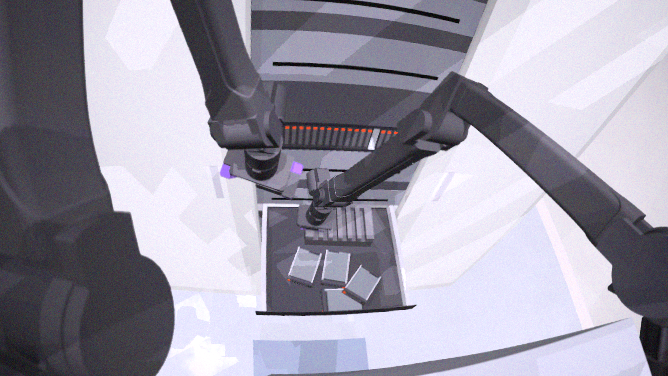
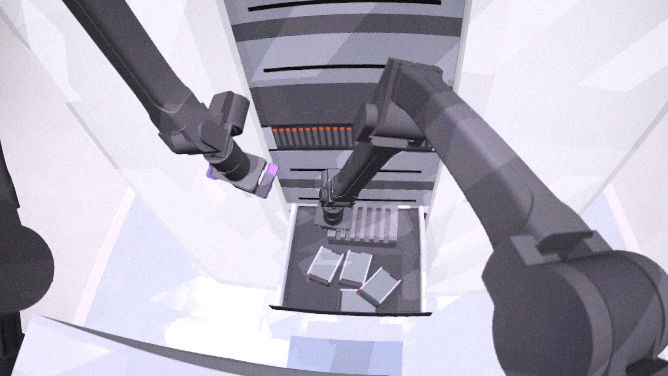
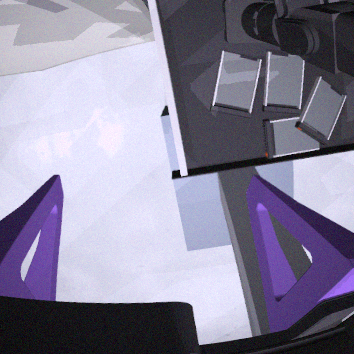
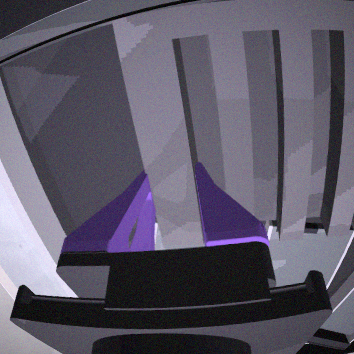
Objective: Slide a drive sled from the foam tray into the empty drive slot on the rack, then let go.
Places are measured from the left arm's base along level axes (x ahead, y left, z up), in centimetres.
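Pixels of known places: left gripper, between the fingertips: [image 1: 260, 181] [image 2: 250, 181] [image 3: 157, 183]; right gripper, between the fingertips: [image 1: 309, 227] [image 2: 333, 226] [image 3: 237, 17] [image 4: 174, 173].
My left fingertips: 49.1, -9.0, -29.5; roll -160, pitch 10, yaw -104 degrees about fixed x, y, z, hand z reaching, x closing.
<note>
For each thing: its middle in the pictures, then the offset to it from my left fingertips, as dx, dy, dz. "*": a spot on its surface instead. Level surfaces: height alone.
- ribbed foam tray, middle of its body: [image 4: 336, 116] [image 2: 363, 224] [image 1: 338, 224] +14.3, -22.8, -40.3
- upright grey drive sled, a spot on its surface: [image 4: 165, 154] * +14.3, -13.3, -37.5
- rack's drive row, a spot on its surface: [image 1: 326, 135] * +21.2, -15.5, -7.5
- dark pull-out shelf, height of its surface: dz -43.2
My right gripper [image 1: 314, 230] [image 2: 332, 232] [image 4: 174, 173] is down at the left end of the ribbed foam tray [image 1: 357, 223] [image 2: 376, 223]. Its purple fingers are shut on an upright grey drive sled [image 4: 165, 154] that still stands in the tray. The rack's drive row [image 1: 326, 135] [image 2: 312, 135] has red lights, and one bright empty slot [image 1: 373, 139] shows near its right end. My left gripper [image 1: 261, 168] [image 2: 241, 180] [image 3: 157, 183] is open and empty, and hangs left of the rack, above and left of the shelf.
Several loose flat sleds [image 1: 304, 265] [image 2: 324, 264] [image 3: 237, 81] lie on the dark pull-out shelf [image 1: 279, 285] [image 2: 299, 285] [image 3: 197, 116] in front of the foam tray. The right arm's forearm [image 1: 373, 163] crosses in front of the drive row. White walls flank the rack.
</note>
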